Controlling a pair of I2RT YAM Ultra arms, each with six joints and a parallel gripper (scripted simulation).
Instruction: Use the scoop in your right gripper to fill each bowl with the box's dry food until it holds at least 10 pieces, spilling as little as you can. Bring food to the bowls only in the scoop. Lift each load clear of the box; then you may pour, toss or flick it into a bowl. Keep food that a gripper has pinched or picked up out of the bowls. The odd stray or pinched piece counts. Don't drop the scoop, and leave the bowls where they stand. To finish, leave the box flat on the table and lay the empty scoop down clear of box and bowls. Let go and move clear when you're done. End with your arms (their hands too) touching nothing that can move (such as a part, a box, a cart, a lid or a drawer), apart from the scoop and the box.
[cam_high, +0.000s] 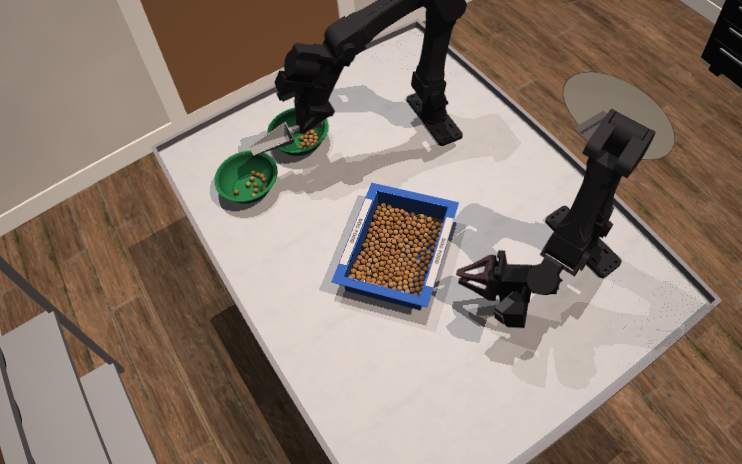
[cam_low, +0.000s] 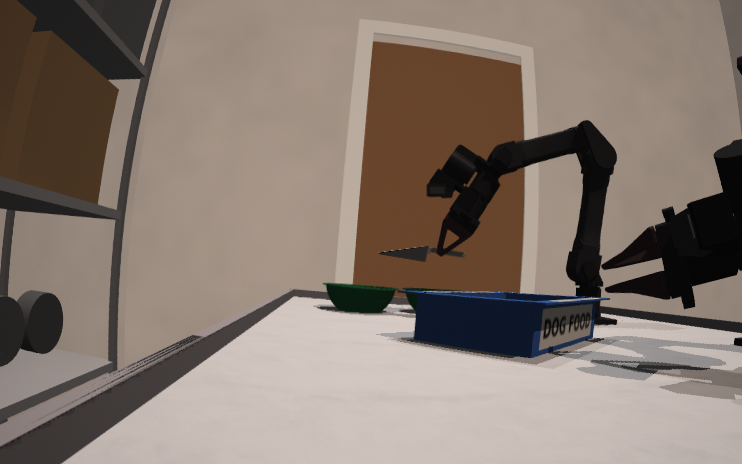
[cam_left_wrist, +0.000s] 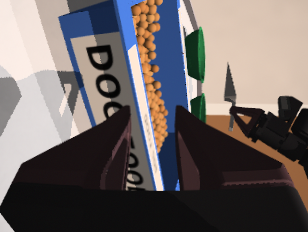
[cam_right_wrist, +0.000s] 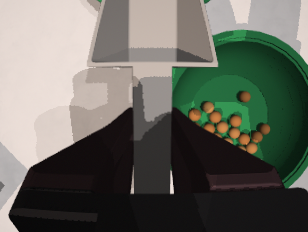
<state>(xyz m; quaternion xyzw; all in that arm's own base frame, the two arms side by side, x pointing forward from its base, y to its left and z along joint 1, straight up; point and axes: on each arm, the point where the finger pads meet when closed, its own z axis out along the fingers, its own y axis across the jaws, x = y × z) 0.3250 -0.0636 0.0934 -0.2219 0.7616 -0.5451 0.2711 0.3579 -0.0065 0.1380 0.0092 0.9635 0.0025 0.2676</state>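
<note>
The grey scoop lies 40 mm ahead of my right hand, 10 mm to the right of it and 10 mm below it.
</note>
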